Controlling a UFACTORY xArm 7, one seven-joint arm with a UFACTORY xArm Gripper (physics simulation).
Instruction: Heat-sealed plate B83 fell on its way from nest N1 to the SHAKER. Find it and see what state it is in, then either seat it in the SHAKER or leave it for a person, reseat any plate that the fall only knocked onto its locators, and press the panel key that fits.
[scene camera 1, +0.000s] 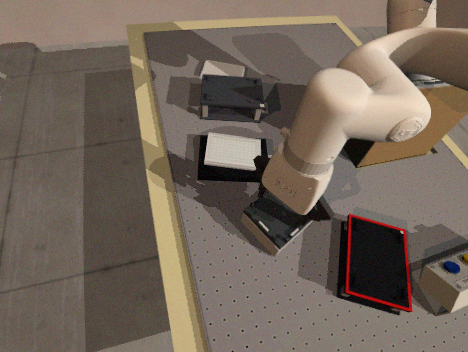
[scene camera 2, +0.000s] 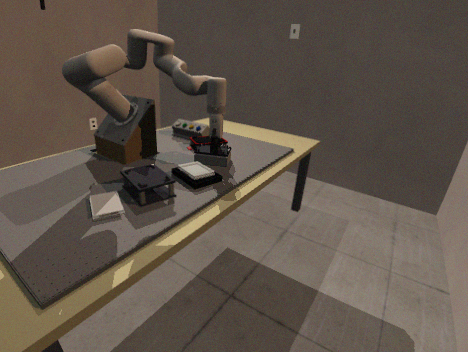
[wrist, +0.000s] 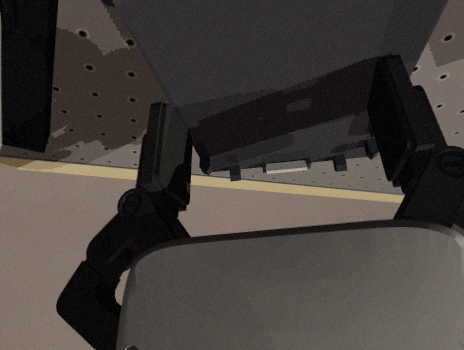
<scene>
I see my gripper (wrist: 269, 102), a shaker (scene camera 1: 245, 220), a button box (scene camera 1: 435, 280) and a quarantine nest (scene camera 1: 373, 253).
</scene>
